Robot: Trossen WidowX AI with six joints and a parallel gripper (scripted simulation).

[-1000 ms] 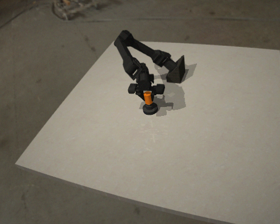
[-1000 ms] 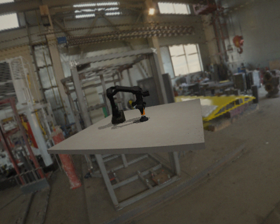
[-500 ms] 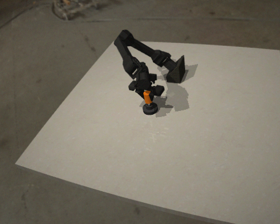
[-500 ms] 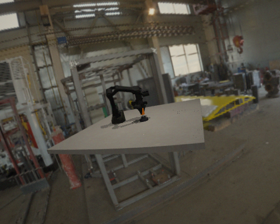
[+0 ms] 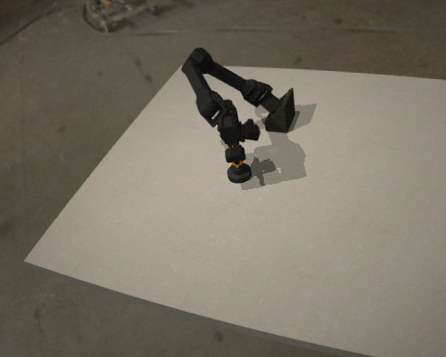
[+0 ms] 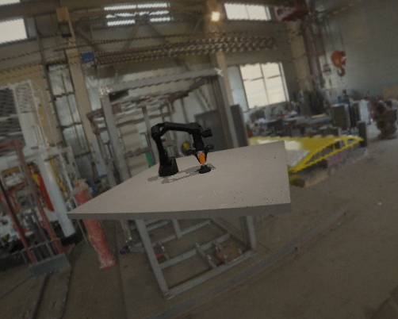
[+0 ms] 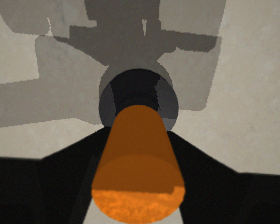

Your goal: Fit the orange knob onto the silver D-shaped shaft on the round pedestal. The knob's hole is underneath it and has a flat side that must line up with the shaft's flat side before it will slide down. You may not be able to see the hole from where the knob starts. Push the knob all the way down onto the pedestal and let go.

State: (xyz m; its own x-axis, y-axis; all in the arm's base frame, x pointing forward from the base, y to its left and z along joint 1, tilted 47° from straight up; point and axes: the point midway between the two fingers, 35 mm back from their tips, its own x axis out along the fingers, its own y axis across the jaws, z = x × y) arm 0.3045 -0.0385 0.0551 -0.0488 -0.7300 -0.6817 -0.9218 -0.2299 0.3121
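Now: gripper tip 30 mm below the orange knob. Round my gripper tip: round pedestal 40 mm below.
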